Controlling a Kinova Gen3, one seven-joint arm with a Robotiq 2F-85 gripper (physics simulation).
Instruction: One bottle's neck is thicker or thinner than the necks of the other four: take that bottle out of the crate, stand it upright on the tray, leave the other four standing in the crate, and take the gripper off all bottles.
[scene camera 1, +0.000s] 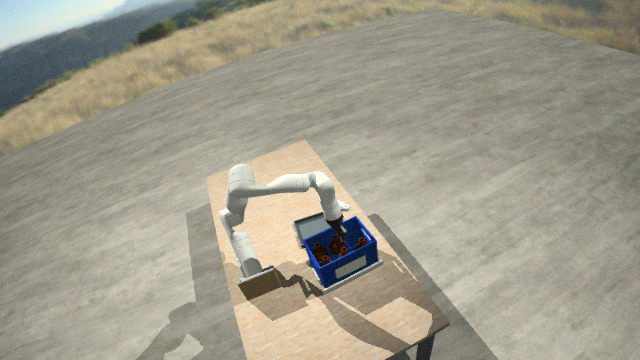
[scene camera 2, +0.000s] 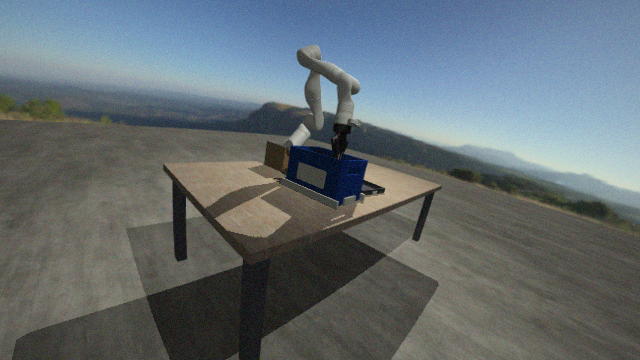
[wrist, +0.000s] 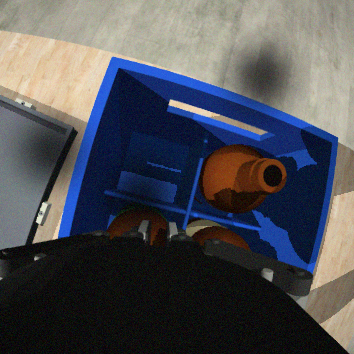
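Pixels of known places: gripper, fingertip midpoint: (scene camera 1: 342, 239) (wrist: 157, 233); arm's base, link origin: (scene camera 1: 254, 273) (scene camera 2: 284, 154).
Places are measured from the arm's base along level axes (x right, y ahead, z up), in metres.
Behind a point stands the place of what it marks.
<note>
A blue crate (scene camera 1: 328, 273) @(x 0.185, y 0.315, z 0.043 m) (scene camera 2: 343, 178) @(x 0.138, y 0.553, z 0.035 m) (wrist: 91, 140) @(x -0.009, y 0.482, z 0.101 m) stands on the table and holds several brown bottles. My gripper (scene camera 1: 343, 231) @(x 0.053, y 0.436, z 0.066 m) (scene camera 2: 338, 153) @(x 0.053, y 0.436, z 0.066 m) (wrist: 157, 233) @(x 0.053, y 0.436, z 0.066 m) reaches down into the crate's top. Its fingers are shut on the thin neck of one bottle (scene camera 1: 336, 243) @(x 0.060, y 0.404, z 0.061 m) (wrist: 130, 221) @(x 0.029, y 0.433, z 0.043 m), which still stands in its cell. Another bottle (scene camera 1: 361, 242) @(x 0.129, y 0.499, z 0.085 m) (wrist: 242, 179) @(x 0.105, y 0.499, z 0.067 m) with a thicker open neck stands in the far cell. A third bottle (wrist: 218, 235) @(x 0.113, y 0.445, z 0.035 m) shows partly under my gripper. The dark flat tray (scene camera 1: 308, 226) @(x -0.236, y 0.335, z -0.068 m) (scene camera 2: 372, 188) @(x -0.260, y 0.457, z -0.070 m) (wrist: 21, 158) @(x -0.156, y 0.441, z -0.069 m) lies right beside the crate and holds nothing. One crate cell next to the tray has no bottle in it.
The arm's base sits on a brown block (scene camera 1: 260, 281) @(x 0.078, y 0.024, z 0.024 m) (scene camera 2: 276, 155) @(x 0.077, y 0.033, z 0.003 m) near the crate. A grey rail (scene camera 1: 351, 276) @(x 0.186, y 0.411, z -0.044 m) (scene camera 2: 308, 192) @(x 0.186, y 0.436, z -0.056 m) runs along the crate's foot. The table edge (scene camera 1: 390, 248) @(x 0.106, y 0.649, z -0.074 m) lies close behind the crate.
</note>
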